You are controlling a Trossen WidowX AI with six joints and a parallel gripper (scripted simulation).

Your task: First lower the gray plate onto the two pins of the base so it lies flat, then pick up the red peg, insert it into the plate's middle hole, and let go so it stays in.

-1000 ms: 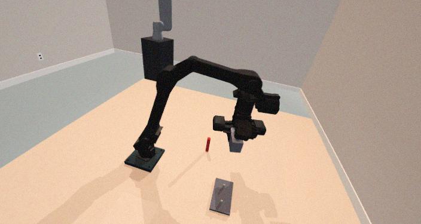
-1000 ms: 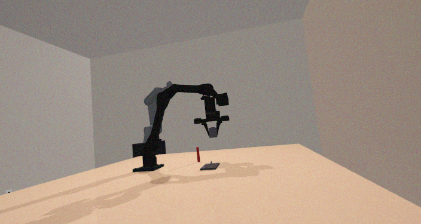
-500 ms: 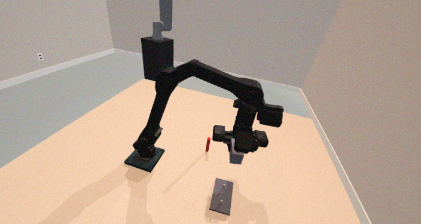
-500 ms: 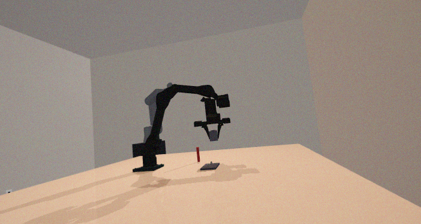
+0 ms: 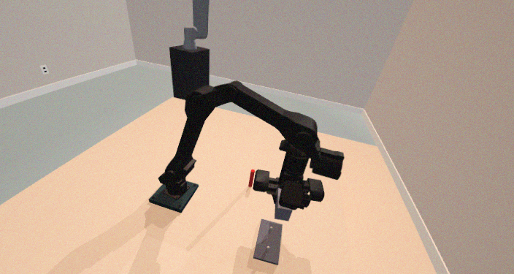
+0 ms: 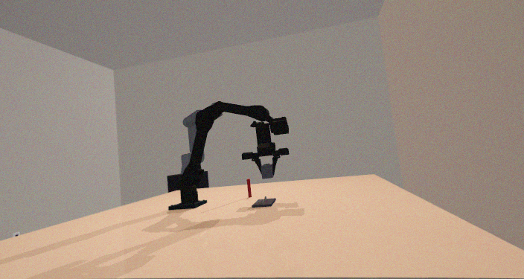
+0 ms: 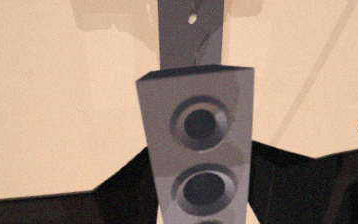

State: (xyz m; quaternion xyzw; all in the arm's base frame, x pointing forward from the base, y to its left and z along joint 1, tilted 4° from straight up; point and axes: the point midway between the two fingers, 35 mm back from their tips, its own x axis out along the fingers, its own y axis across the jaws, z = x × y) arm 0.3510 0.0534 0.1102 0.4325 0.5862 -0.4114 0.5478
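My gripper tip is now 9 cm above the flat base and 7 cm to the left of it. Also, from my gripper tip: gray plate: 3 cm above; red peg: 14 cm behind, 10 cm to the left, 6 cm below.
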